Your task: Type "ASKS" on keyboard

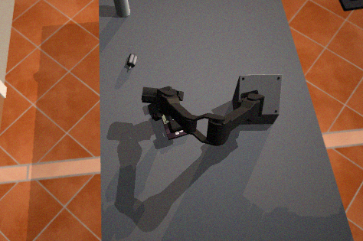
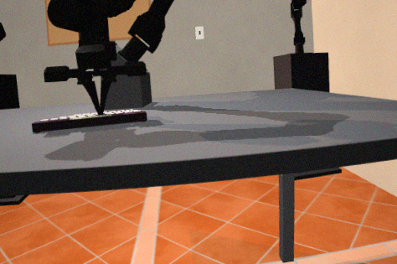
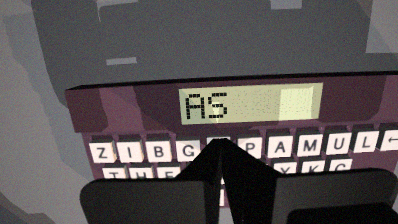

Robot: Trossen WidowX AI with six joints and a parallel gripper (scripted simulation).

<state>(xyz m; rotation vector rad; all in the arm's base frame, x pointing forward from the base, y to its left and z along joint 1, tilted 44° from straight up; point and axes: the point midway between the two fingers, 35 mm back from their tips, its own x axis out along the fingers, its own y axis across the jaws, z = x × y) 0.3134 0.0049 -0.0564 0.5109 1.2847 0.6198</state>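
The left-arrow key lies 110 mm to the right of my hand, 30 mm below it and 10 mm ahead of it.
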